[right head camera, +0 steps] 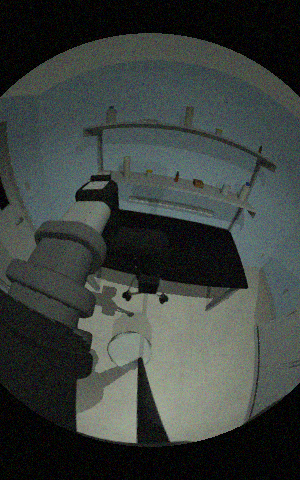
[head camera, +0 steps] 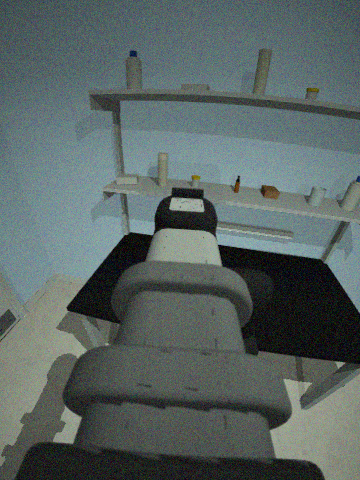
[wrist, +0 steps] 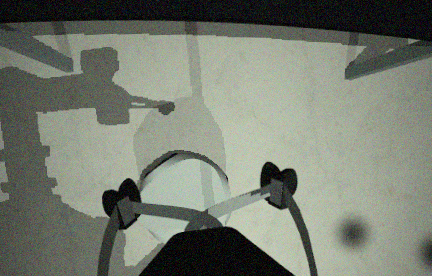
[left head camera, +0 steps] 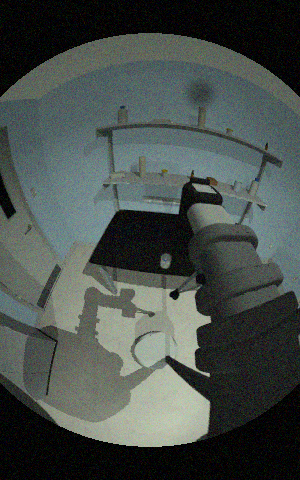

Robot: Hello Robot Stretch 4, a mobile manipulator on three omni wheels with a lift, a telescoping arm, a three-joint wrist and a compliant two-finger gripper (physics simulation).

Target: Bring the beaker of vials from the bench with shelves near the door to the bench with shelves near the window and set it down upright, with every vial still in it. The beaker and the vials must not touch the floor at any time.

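Note:
The beaker of vials (left head camera: 165, 260) stands upright near the front edge of the black bench top (head camera: 310, 300) (left head camera: 125, 240) (right head camera: 210, 260) in the left head view; its vials are too small to make out there. It does not show in the wrist view, and the arm hides its spot in the head camera view. My gripper (left head camera: 187, 286) (right head camera: 145, 297) (wrist: 200, 186) is open and empty, its fingers wide apart, in front of the bench's front edge and apart from the beaker. In the left head view the beaker appears up and left of the fingertips.
Above the bench, a lower shelf (head camera: 240, 199) and an upper shelf (head camera: 200, 96) hold bottles, jars and a brown block (head camera: 270, 192). A round white object (left head camera: 152, 350) (right head camera: 127, 350) (wrist: 165, 192) stands on the floor below the gripper. A door is at the left.

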